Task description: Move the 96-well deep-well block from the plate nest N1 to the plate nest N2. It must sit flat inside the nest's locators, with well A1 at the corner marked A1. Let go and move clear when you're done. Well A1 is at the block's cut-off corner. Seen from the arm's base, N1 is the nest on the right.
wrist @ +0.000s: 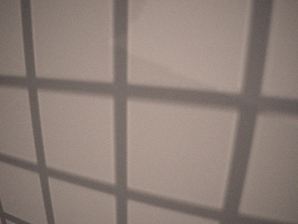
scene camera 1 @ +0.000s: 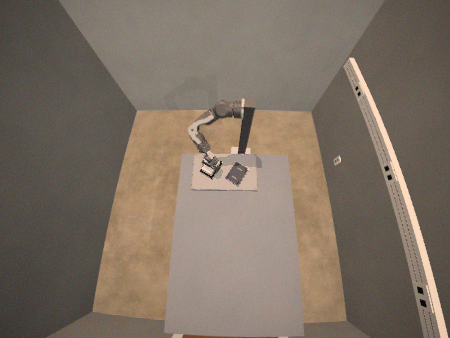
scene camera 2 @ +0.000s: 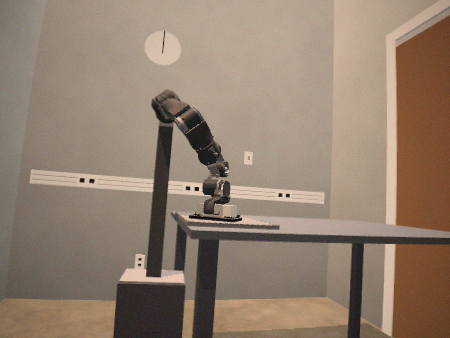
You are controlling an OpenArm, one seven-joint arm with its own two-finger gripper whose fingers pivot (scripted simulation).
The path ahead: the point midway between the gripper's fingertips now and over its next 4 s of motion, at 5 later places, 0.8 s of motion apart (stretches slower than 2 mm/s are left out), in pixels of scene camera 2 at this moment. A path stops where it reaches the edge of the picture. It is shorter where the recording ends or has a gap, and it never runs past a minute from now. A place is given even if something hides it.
My gripper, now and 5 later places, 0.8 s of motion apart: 217,213; 216,214; 217,206; 218,192; 218,190; 218,191
